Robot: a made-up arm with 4 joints.
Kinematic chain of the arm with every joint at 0, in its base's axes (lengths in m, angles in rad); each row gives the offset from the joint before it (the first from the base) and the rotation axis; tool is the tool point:
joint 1: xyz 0 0 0.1 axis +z
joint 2: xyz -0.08 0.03 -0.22 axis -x
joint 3: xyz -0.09 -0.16 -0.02 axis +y
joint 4: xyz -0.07 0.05 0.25 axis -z
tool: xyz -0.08 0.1 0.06
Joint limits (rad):
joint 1: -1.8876..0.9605
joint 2: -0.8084..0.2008
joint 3: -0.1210..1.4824
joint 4: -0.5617..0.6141
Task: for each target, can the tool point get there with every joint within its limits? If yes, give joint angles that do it. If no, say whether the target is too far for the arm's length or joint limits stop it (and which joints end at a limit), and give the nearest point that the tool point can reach.
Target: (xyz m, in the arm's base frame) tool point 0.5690 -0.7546 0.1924
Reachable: no: too far | nearest point 0.0906 -0.3301 0.0662 | short by 0.652 m
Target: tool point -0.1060 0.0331 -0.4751
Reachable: no: joint limits stop it (at a limit: joint 1, joint 2, joint 3, joint 4) | nearest point -0.0592 -0.1194 -0.0485 | short by 0.455 m
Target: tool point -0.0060 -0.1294 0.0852
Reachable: yes | joints -0.5457 -0.4780 1.2208 -0.2534
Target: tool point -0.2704 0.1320 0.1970
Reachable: yes | joints -0.3756 0.1194 0.1545 -0.3556
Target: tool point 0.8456 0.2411 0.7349
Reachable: no: too far | nearest point 0.1731 0.2312 0.1736 | short by 0.876 m
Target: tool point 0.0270 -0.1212 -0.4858
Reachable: no: joint limits stop it (at a limit: joint 2, joint 3, joint 4) | nearest point 0.0290 -0.1301 -0.0485 | short by 0.437 m
